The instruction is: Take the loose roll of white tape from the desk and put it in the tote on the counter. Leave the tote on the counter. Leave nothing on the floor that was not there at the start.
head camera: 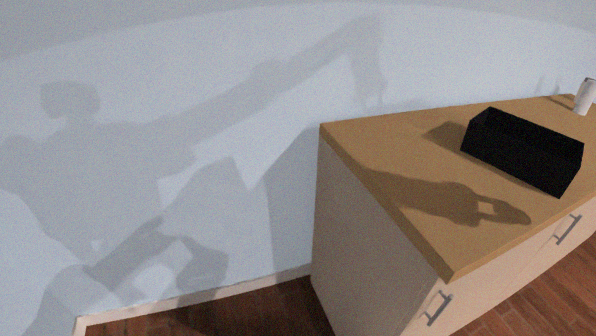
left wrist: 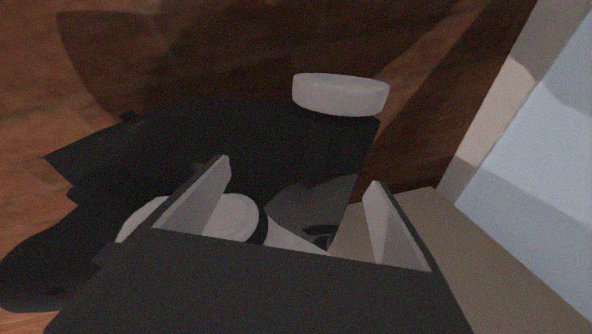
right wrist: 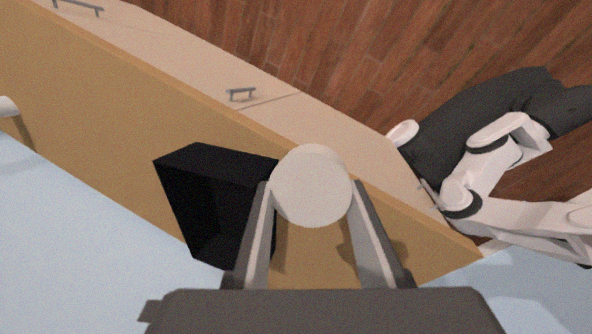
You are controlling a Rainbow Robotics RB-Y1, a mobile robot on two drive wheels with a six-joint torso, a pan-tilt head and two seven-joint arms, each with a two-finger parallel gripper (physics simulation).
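Frame: origin at the robot's base, x down, y ahead, z right, level; millimetres.
Seen in the pictures: left gripper, fingertip midpoint: point(left wrist: 299, 177); right gripper, fingertip midpoint: point(right wrist: 309, 189).
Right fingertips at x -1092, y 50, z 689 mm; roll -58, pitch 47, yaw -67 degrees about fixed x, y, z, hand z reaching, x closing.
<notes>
Pixels of each thing's middle, then the offset from my right fingertips to it. Level surfaces: height alone.
- white tape roll at the middle of its body: point(right wrist: 310, 184) dx -2, dy -5, dz +3 mm
- black open-topped tote at the middle of its body: point(right wrist: 229, 216) point(head camera: 521, 146) dx +131, dy +301, dz +29 mm
- wooden counter at its surface level: dx +181 mm
- white cylindrical object at the middle of its body: point(head camera: 586, 97) dx +96, dy +691, dz +862 mm
The white tape roll point(right wrist: 311, 186) is held between the fingertips of my right gripper point(right wrist: 309, 189), which is shut on it, above the counter in the right wrist view. The black open-topped tote point(head camera: 521, 152) point(right wrist: 212, 200) stands on the wooden counter point(head camera: 400, 145) point(right wrist: 115, 115). In the right wrist view the tote is left of the roll and partly hidden behind the gripper's left finger. My right gripper does not show in the head view. My left gripper point(left wrist: 299, 177) is open, over the robot's own base and the floor, with nothing between its fingertips. The desk does not show.
A white cylindrical object point(head camera: 584, 96) point(right wrist: 7, 107) stands on the counter beyond the tote. The counter has drawer handles point(head camera: 568, 229) point(right wrist: 241, 93) on its front. A pale blue wall point(head camera: 225, 75) runs behind it. The robot's left arm point(right wrist: 495, 175) is beside the counter's near end.
</notes>
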